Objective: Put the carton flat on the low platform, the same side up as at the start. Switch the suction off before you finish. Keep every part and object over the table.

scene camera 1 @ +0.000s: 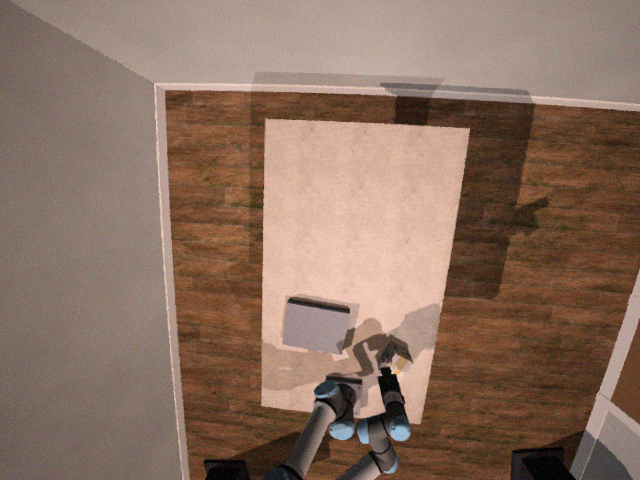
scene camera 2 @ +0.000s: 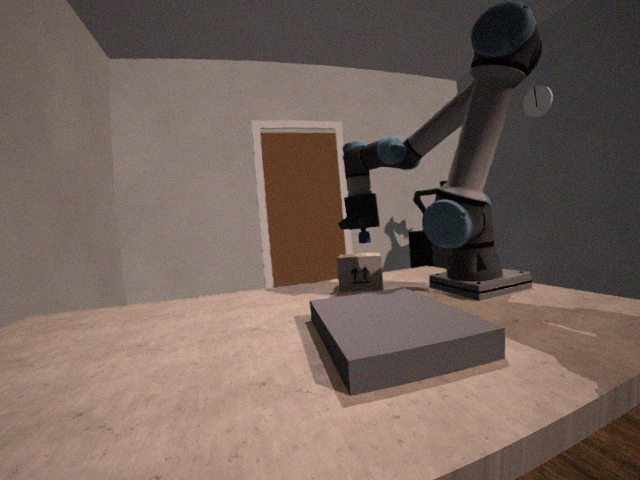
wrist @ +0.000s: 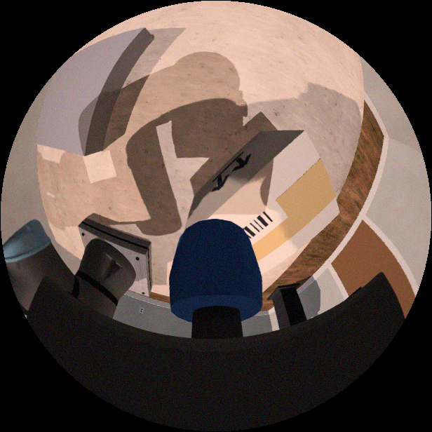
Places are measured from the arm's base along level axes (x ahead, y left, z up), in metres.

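Pixels of known places: hand, its tool point: (scene camera 2: 364, 242); arm's base, origin of its link: (scene camera 2: 474, 275).
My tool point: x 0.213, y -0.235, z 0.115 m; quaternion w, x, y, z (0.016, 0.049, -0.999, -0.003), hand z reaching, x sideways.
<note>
Ahead of a thing's pixels: the offset from my tool point to its top centre. Level surfaces: height alone.
The carton {dy -0.057, dx -0.014, dz -0.044 m} (scene camera 1: 402, 364) (scene camera 2: 360, 273) (wrist: 306, 180) stands upright on the table, beyond the platform in scene camera 2. Two black arrows on its side point up; its top has a yellow-tan strip and a barcode label. The low grey platform {dy +0.323, dx +0.200, dz -0.108 m} (scene camera 1: 316, 326) (scene camera 2: 408, 330) (wrist: 70, 95) lies flat on the table, apart from the carton. My gripper, a blue suction cup (scene camera 2: 364, 237) (wrist: 215, 270), points down above the carton with a visible gap beneath it. It is open and holds nothing. It hides part of the carton's top in the wrist view.
The arm's base plate (scene camera 2: 479, 289) (wrist: 143, 270) stands on the table {dz -0.156 m} (scene camera 1: 361, 206) (scene camera 2: 155, 392) (wrist: 280, 60), near the carton and the platform. The table's edge lies close beyond the carton in the wrist view. A brown door (scene camera 2: 302, 206) (wrist: 375, 260) is in the wall behind.
</note>
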